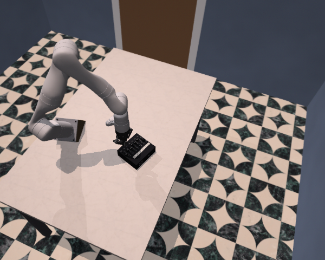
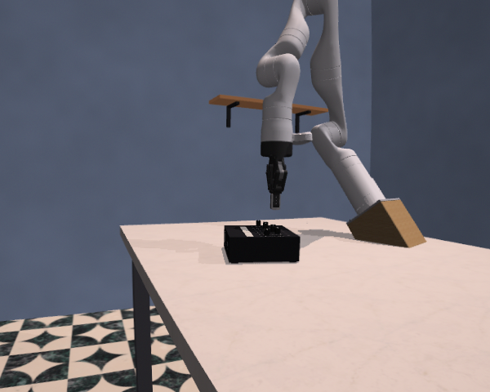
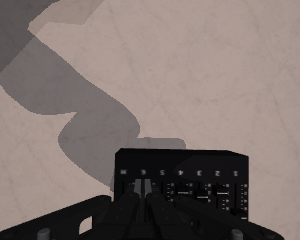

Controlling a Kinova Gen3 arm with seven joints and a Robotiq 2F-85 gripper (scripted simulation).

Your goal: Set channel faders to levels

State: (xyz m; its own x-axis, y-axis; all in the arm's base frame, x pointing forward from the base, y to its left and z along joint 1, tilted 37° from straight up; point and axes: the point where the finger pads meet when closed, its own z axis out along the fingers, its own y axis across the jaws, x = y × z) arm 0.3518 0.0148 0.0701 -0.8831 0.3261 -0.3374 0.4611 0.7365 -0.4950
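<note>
The channel 6 cap lies 20 mm ahead of my hand, 10 mm to the right of it and 50 mm below it. From my hand the other things lie so: channel 5 cap: 30 mm ahead, 10 mm to the left, 50 mm below; then channel 4 cap: 30 mm ahead, 30 mm to the left, 50 mm below; then master fader cap: 20 mm ahead, 40 mm to the right, 50 mm below.
</note>
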